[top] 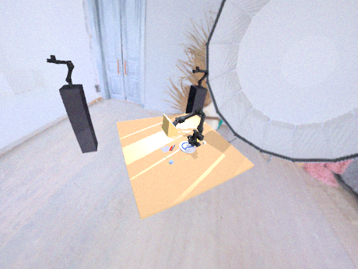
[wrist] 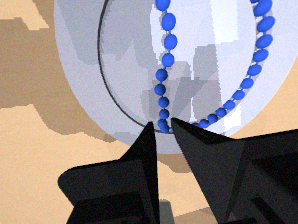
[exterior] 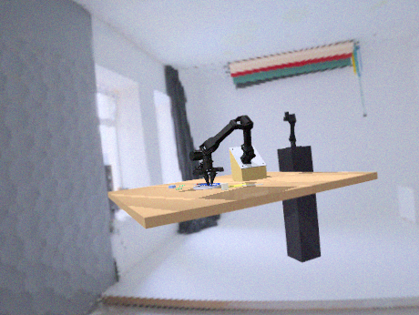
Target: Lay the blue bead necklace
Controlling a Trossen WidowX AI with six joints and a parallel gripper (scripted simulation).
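The round bead board lies 20 mm behind my gripper tip, 60 mm to the right of it and 10 mm below it. The rest, counted from my gripper tip: yellow flat piece 150 mm behind, 100 mm to the left, 10 mm below; red-and-grey object 40 mm behind, 240 mm to the right, 10 mm below; white cylinder 20 mm behind, 180 mm to the left.
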